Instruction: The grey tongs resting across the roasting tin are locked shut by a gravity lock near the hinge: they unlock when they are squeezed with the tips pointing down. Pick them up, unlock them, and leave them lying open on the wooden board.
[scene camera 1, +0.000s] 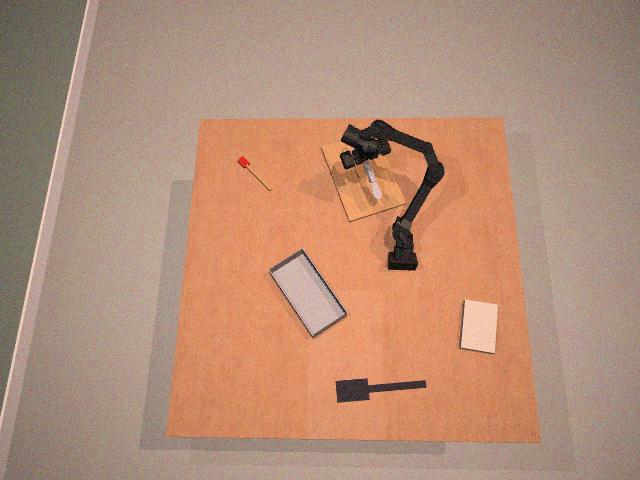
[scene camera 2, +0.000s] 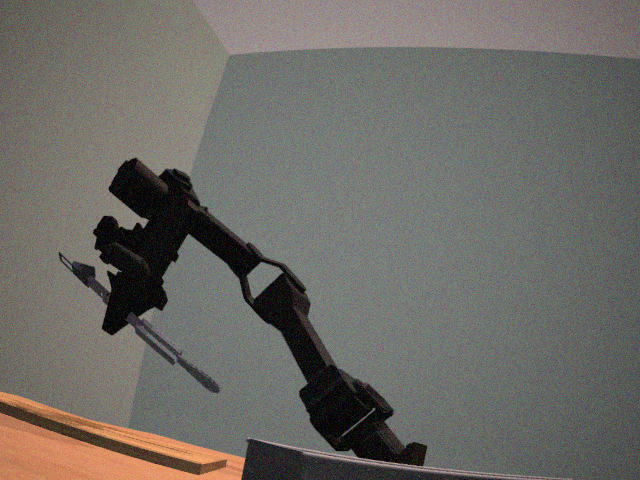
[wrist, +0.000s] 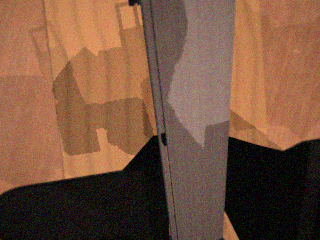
Labels:
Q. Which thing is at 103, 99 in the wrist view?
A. A wooden board.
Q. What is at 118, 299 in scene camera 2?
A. My gripper.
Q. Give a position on a pale block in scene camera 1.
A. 479, 321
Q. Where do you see my gripper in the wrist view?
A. At 177, 140

